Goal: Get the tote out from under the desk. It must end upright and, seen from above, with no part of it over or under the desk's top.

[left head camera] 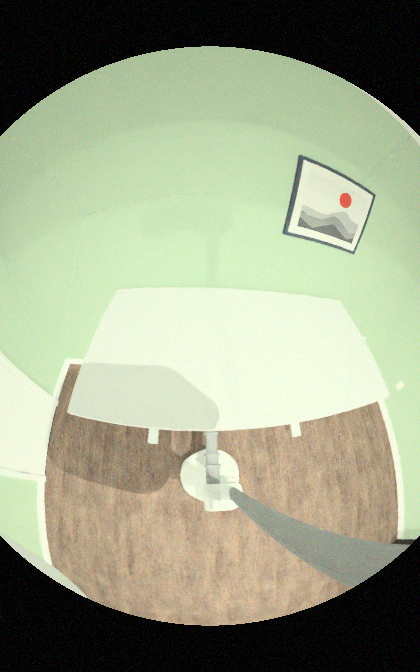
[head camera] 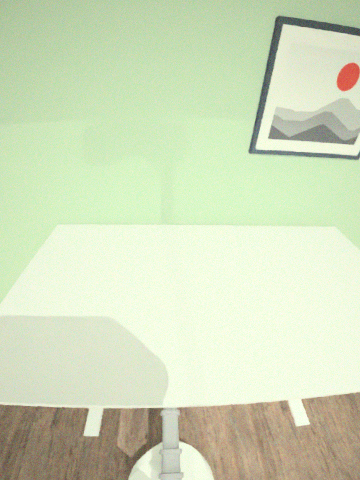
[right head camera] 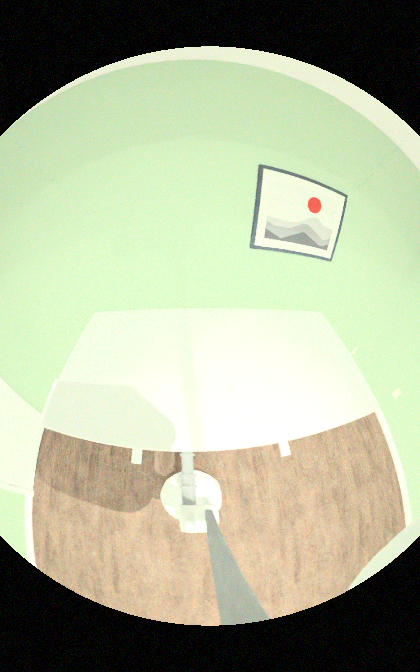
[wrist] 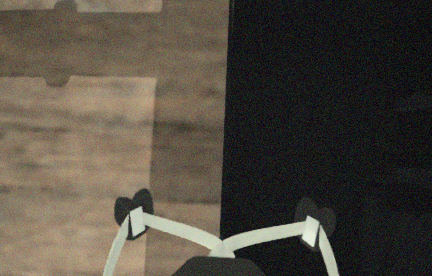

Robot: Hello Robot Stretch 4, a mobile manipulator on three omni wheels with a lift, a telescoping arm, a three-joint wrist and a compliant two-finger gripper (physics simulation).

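Places are measured from the robot's base along level axes (x ahead, y right, z down), in millimetres.
Pixels of known places: gripper, fingertip midpoint: point(wrist: 223, 209).
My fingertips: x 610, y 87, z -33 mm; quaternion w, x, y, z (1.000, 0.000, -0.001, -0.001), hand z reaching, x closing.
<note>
Behind a point stands the place of what it marks.
The black tote point(wrist: 320, 110) @(z 24, x 714, y -16 mm) fills the right half of the wrist view, its straight left edge running nearly top to bottom near the middle. It does not show in the head views, where the desk's white top point(head camera: 225, 310) @(z -923, x 467, y 188 mm) point(left head camera: 250, 360) @(z -923, x 477, y 138 mm) point(right head camera: 260, 380) @(z -923, x 464, y 331 mm) covers the area. My gripper point(wrist: 223, 209) @(z -33, x 610, y 87 mm) is open, its two fingertips wide apart with no thing between them. The left fingertip is over wood floor beside the tote, the right one in front of the black surface. Their height above it is hard to tell. In the head views the gripper is hidden by the desk's top.
My arm point(head camera: 170, 435) @(z -448, x 197, y 0 mm) point(left head camera: 212, 457) @(z -451, x 126, y 3 mm) point(right head camera: 187, 475) @(z -460, x 144, y 3 mm) reaches under the desk's front edge. White desk feet point(head camera: 93, 421) point(left head camera: 296, 430) point(right head camera: 136, 456) stick out on both sides of it. A green wall with a framed picture point(head camera: 312, 85) @(z -1553, x 990, y 539 mm) stands behind the desk.
</note>
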